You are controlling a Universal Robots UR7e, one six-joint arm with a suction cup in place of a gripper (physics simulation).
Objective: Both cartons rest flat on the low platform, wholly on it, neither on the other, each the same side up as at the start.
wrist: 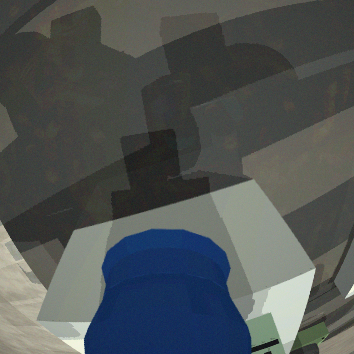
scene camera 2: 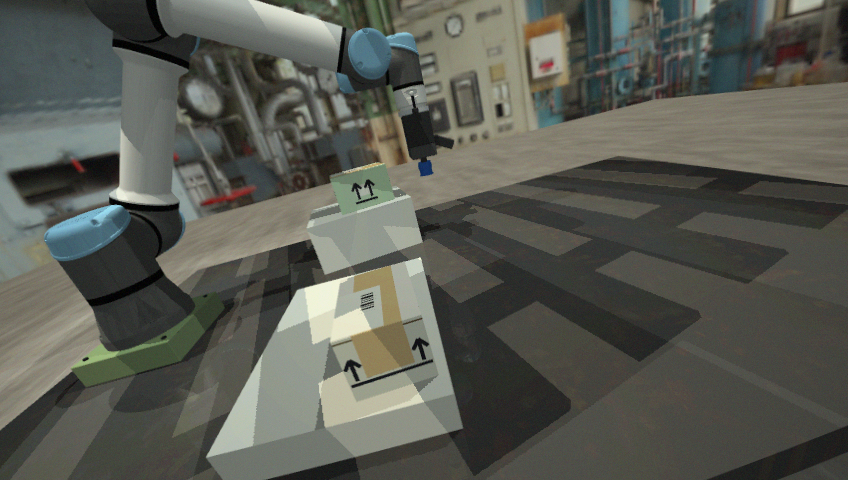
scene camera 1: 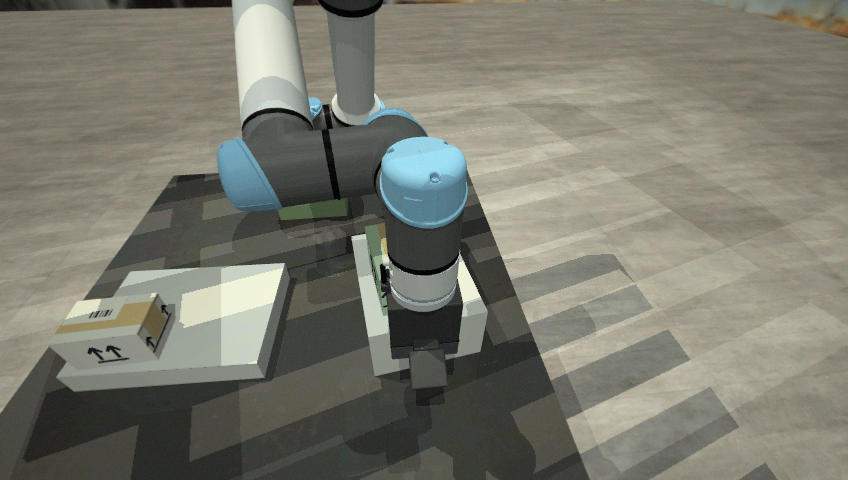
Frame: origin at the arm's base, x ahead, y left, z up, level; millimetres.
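Seen in the pictures: hand at its tool point: (wrist: 165,279) (scene camera 2: 426,174); arm's base at its link origin: (scene camera 2: 153,324).
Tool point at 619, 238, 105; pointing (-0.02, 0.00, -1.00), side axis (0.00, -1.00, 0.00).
Observation:
Offsets run from my tool point to a thing's middle, as dx, dy, dz. Level surfaces: height alone.
A white carton with tan tape @[-137, -505, -64] (scene camera 1: 113,349) (scene camera 2: 342,324) stands on the low platform @[-198, -430, -125] (scene camera 1: 246,321) (scene camera 2: 270,386), arrows up, at the left end in scene camera 1. A green carton @[-169, -23, +14] (scene camera 1: 374,261) (scene camera 2: 364,193) (wrist: 264,330) stands arrows up on the taller white block @[-195, +1, -89] (scene camera 1: 382,350) (scene camera 2: 365,237) (wrist: 250,220); the arm hides much of it in scene camera 1. My suction cup (scene camera 2: 424,168) (wrist: 166,250) carries nothing. It hangs apart from the green carton, to its right in scene camera 2. The cup is hidden in scene camera 1.
The arm's green base (scene camera 1: 315,209) (scene camera 2: 148,356) stands behind the platform and block in scene camera 1. A gap of dark mat @[dz -149] (scene camera 1: 321,333) separates the low platform from the taller block. The arm's wrist (scene camera 1: 423,237) (scene camera 2: 406,65) hangs over the block's side.

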